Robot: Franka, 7 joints.
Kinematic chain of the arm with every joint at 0, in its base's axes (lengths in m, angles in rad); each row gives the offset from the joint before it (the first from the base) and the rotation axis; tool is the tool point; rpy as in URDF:
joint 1: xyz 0 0 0.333 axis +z
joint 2: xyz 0 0 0 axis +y
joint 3: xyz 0 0 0.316 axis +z
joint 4: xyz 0.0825 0 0 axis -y
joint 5: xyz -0.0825 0 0.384 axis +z
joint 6: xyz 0 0 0 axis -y
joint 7: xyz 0.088 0 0 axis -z
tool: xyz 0 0 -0.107 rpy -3.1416 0 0
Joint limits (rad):
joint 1: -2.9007..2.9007
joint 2: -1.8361..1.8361
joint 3: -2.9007..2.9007
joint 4: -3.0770..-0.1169
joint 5: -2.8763..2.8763
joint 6: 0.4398..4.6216
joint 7: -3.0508..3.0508
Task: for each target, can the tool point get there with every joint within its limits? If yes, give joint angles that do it. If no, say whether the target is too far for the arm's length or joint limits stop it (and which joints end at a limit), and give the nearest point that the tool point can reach.
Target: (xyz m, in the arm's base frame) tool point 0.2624 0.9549 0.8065
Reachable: no: too far | nearest point 0.2051 0.7463 0.7031 | short by 0.240 m
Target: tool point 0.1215 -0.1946 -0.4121
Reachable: no: joint limits stop it (at a limit: joint 2) | nearest point 0.1241 -0.1988 -0.3585 | short by 0.054 m
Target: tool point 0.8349 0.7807 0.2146
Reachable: no: too far | nearest point 0.6233 0.5828 0.2446 | short by 0.291 m
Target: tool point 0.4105 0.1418 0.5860
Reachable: yes | joints 1.5457 -1.0311 -0.8747 -2.3794 1.5120 2.7042 1.3195
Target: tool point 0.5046 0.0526 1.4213
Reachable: no: too far | nearest point 0.3605 0.0376 1.1106 | short by 0.343 m
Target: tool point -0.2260 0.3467 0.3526
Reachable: yes | joints -0.2357 0.3142 2.2182 -2.5462 -2.1013 2.9934 0.2705
